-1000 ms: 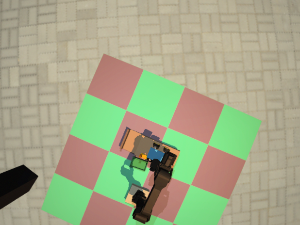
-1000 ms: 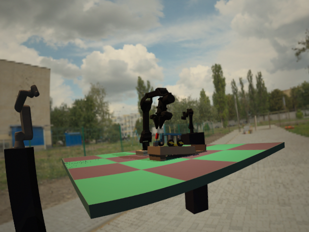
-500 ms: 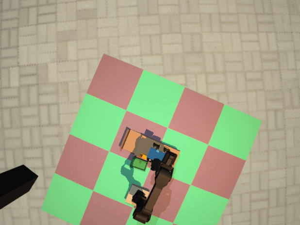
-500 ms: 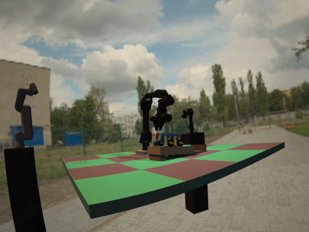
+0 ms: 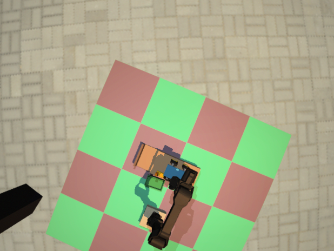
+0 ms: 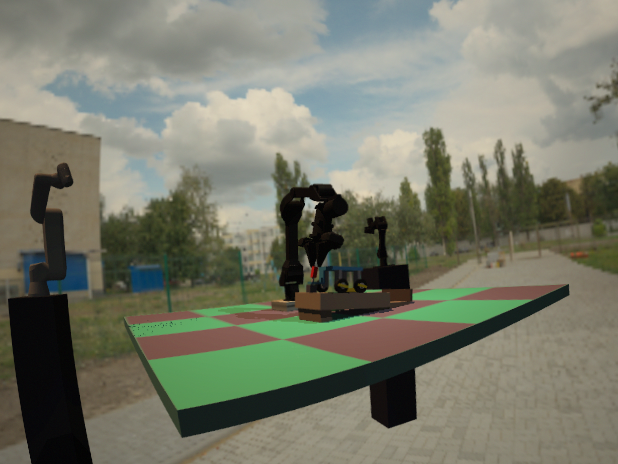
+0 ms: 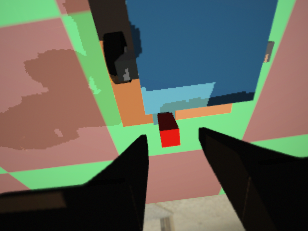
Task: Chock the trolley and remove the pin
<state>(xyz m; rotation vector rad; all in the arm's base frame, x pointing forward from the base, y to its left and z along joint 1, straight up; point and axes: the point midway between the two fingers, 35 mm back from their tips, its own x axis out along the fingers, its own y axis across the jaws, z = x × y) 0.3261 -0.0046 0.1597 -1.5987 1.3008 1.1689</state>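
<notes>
Now: gripper tip 10 mm to the left of the red-headed stop pin and 40 mm above it. The rest, counted from my gripper tip: yellow chock (70 mm behind, 150 mm to the left, 80 mm below); green tray (150 mm behind, 140 mm to the left, 170 mm below); blue trolley (80 mm to the left, 50 mm below).
</notes>
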